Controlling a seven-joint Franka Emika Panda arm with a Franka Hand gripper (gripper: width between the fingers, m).
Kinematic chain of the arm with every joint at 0, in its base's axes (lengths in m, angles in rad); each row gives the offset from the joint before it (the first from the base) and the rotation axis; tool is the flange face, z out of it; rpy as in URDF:
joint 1: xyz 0 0 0.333 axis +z
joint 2: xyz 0 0 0 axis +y
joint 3: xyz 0 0 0.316 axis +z
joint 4: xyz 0.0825 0 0 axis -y
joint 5: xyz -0.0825 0 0.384 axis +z
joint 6: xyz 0 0 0 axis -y
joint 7: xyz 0.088 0 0 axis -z
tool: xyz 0 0 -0.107 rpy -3.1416 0 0
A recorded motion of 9 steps. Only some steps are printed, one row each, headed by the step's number.
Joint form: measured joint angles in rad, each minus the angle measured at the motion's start. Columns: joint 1, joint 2, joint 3, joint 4, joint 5, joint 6, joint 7.
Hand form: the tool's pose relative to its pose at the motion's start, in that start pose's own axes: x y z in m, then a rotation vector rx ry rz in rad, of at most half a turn. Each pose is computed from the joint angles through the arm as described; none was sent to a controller.
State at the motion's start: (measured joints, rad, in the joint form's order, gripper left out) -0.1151 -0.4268 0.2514 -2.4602 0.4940 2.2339 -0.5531
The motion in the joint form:
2: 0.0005 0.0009 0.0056 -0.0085 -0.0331 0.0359 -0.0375
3: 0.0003 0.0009 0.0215 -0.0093 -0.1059 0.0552 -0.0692
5: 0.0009 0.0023 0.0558 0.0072 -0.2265 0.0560 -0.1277
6: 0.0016 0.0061 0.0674 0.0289 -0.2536 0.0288 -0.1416
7: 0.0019 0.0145 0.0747 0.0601 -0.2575 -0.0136 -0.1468
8: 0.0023 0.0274 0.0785 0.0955 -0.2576 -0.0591 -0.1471
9: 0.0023 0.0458 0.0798 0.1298 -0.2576 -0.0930 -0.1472
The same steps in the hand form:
2: 0.0005 0.0011 0.0015 -0.0388 0.0056 -0.0607
3: 0.0025 -0.0029 0.0027 -0.0966 -0.0162 -0.1537
5: 0.0095 -0.0164 0.0024 -0.1784 -0.0690 -0.3269
6: 0.0143 -0.0233 -0.0002 -0.1870 -0.0929 -0.3723
7: 0.0202 -0.0293 -0.0041 -0.1742 -0.1127 -0.3897
8: 0.0267 -0.0339 -0.0082 -0.1562 -0.1318 -0.3967
9: 0.0338 -0.0360 -0.0111 -0.1401 -0.1449 -0.4004

